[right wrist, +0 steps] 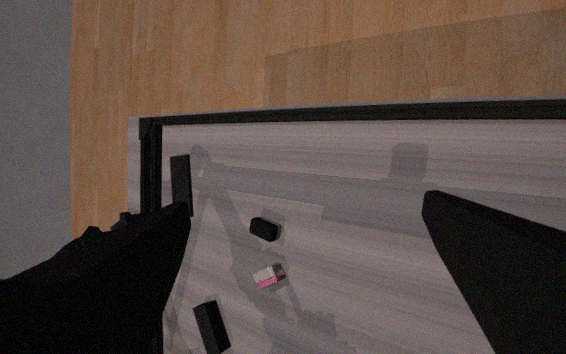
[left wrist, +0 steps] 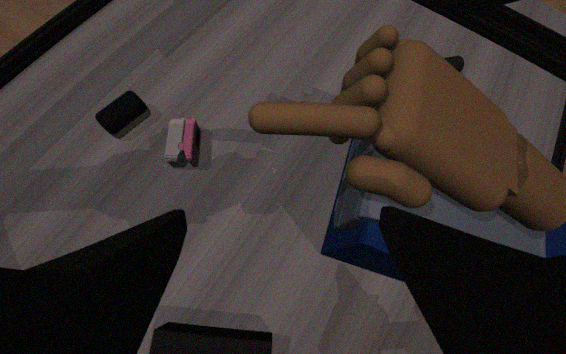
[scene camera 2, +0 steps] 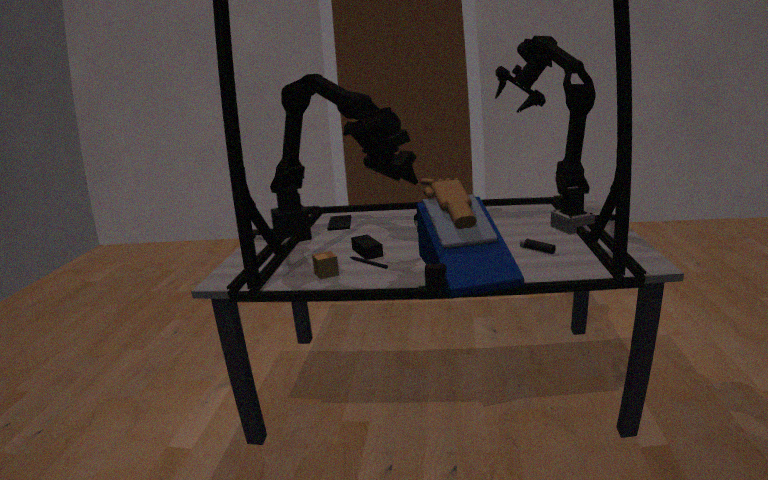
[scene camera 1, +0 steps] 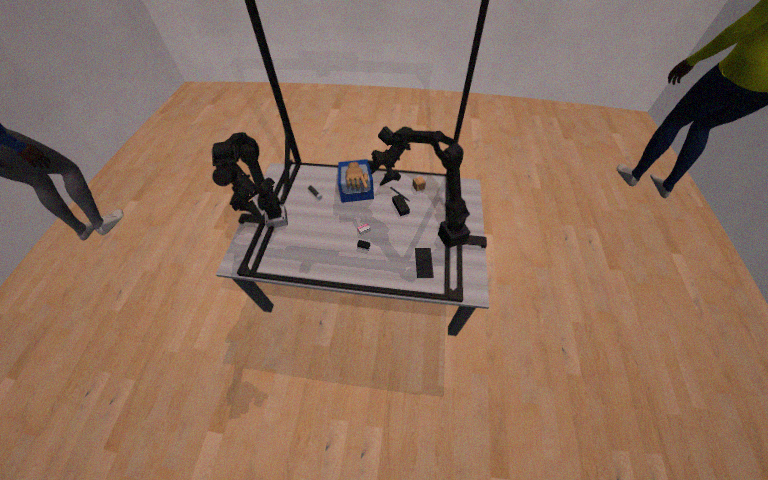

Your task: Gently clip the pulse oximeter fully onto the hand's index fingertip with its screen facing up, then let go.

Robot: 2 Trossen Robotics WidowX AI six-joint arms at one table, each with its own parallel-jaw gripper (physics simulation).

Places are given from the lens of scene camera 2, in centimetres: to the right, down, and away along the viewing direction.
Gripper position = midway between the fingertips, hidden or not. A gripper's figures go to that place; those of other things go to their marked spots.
left gripper point(scene camera 2: 407, 181): 6, -15, 134
right gripper point(scene camera 2: 506, 105): 41, -45, 162
blue stand point(scene camera 2: 475, 269): 20, 6, 111
